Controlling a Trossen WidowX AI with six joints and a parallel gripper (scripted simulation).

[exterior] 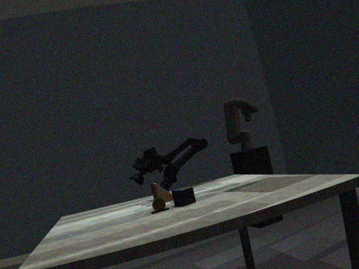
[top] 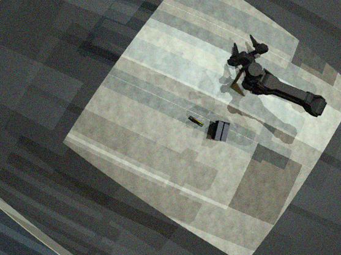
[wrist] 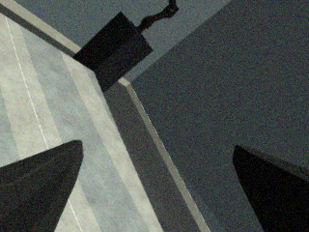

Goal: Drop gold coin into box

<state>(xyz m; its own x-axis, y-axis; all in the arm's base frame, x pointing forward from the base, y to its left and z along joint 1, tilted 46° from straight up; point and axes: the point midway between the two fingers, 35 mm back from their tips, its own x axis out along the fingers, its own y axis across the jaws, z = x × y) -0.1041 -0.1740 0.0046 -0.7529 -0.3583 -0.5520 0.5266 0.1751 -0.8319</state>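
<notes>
My gripper tip is 43 cm short of the gold coin, 17 cm above it and 1 cm to the right of it.
</notes>
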